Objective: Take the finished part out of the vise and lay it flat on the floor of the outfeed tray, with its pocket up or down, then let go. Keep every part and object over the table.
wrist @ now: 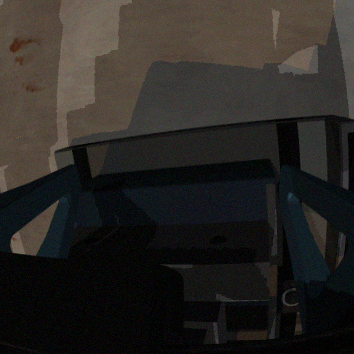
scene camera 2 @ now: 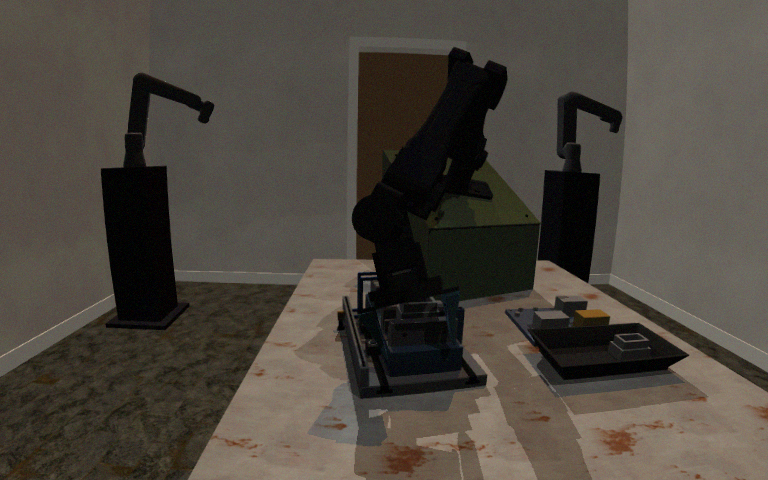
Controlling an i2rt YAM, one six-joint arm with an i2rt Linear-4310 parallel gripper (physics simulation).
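Where they show: gripper, fingertip midpoint: (wrist: 178, 175) (scene camera 2: 420, 352); arm's base, link origin: (scene camera 2: 454, 186).
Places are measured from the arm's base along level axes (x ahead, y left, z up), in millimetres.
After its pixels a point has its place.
The finished part (scene camera 2: 417, 309) {z -158, x 450, y -177 mm}, a grey block, sits in the vise (scene camera 2: 424, 360) {z -219, x 497, y -173 mm} (wrist: 200, 200) {z -203, x 490, y -190 mm} behind the front jaw (scene camera 2: 417, 332) {z -204, x 502, y -181 mm} (wrist: 215, 241). In the wrist view it is too dark and hidden to outline surely. My gripper (scene camera 2: 413, 331) (wrist: 178, 175) {z -204, x 502, y -181 mm} is open and low over the vise, pointing down, with one blue finger on each side of the jaws and the part. Contact with the part cannot be told. The black outfeed tray (scene camera 2: 614, 370) {z -244, x 537, y 131 mm} stands on the table right of the vise in the scene view, with another grey pocketed part (scene camera 2: 629, 346) {z -225, x 501, y 185 mm} inside.
The vise stands on a grey base plate (scene camera 2: 430, 383) {z -247, x 517, y -166 mm} (wrist: 175, 141) {z -243, x 511, y -169 mm} with a raised rail (scene camera 2: 355, 345) {z -214, x 452, y -271 mm} at its left. A blue-grey board (scene camera 2: 518, 319) {z -255, x 285, y 74 mm} with grey blocks and a yellow block (scene camera 2: 591, 317) {z -220, x 380, y 187 mm} lies behind the tray. A green machine housing (scene camera 2: 487, 260) {z -169, x 118, y 58 mm} stands behind.
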